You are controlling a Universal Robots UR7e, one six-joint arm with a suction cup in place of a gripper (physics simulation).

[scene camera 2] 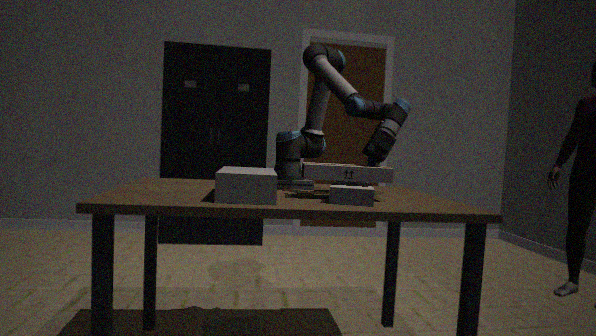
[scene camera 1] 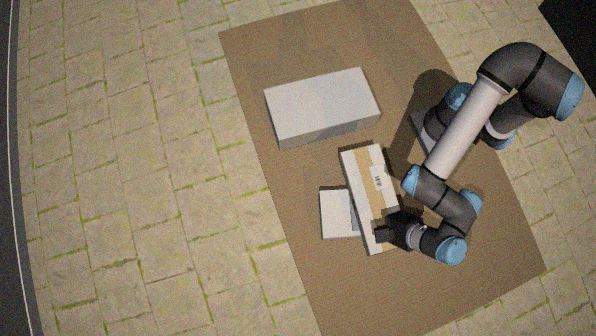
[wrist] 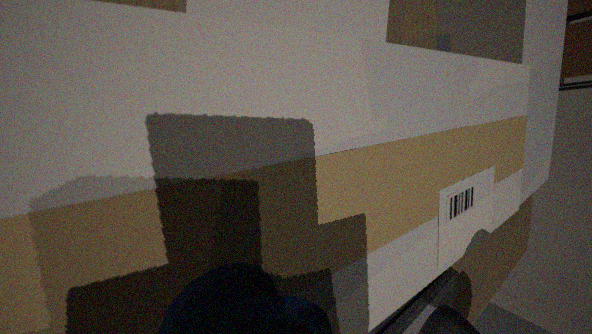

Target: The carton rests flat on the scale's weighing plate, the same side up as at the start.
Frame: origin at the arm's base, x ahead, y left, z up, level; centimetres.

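Where they show: hand, tool point: [scene camera 2: 366,166] [wrist: 279,253]; arm's base, link origin: [scene camera 2: 287,179] [scene camera 1: 442,125].
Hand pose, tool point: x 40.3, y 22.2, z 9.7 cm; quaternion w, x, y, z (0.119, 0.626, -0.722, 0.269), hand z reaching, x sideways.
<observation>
Things, the pixels of their top centre, and the offset from my tool point. Level surfaces: height alone.
- carton, top centre: [wrist: 422,183] [scene camera 1: 375,197] [scene camera 2: 346,164] dz +0.3, dx -0.9, dy -8.2 cm
- white scale, top centre: [wrist: 320,95] [scene camera 1: 358,210] [scene camera 2: 352,181] dz -5.5, dx +4.5, dy -7.6 cm
- large white box, top centre: [wrist: 543,78] [scene camera 1: 321,100] [scene camera 2: 247,170] dz -3.2, dx -1.5, dy -46.2 cm
- brown table, surface height: dz -13.0 cm
The carton [scene camera 1: 361,187] [scene camera 2: 325,172] [wrist: 410,190] is long and white, with a tan tape strip and a barcode label on top. In scene camera 2 it looks about level, with two arrows pointing up on its side. It lies over the right part of the white scale [scene camera 1: 334,212] [scene camera 2: 351,195]; a strip of grey shows at its edge, and most of the weighing plate is hidden. The gap is very thin, and I cannot tell whether they touch. My suction gripper [scene camera 1: 384,234] [scene camera 2: 372,162] [wrist: 240,302] is tilted, its cup on the carton's top near one end, holding it.
A large white box [scene camera 1: 322,105] [scene camera 2: 245,186] stands on the brown table [scene camera 1: 425,305] [scene camera 2: 155,192], beyond the carton's barcode end. The arm's base [scene camera 1: 422,132] [scene camera 2: 290,162] stands at the table's far side in scene camera 2. A person [scene camera 2: 582,175] stands at the right.
</observation>
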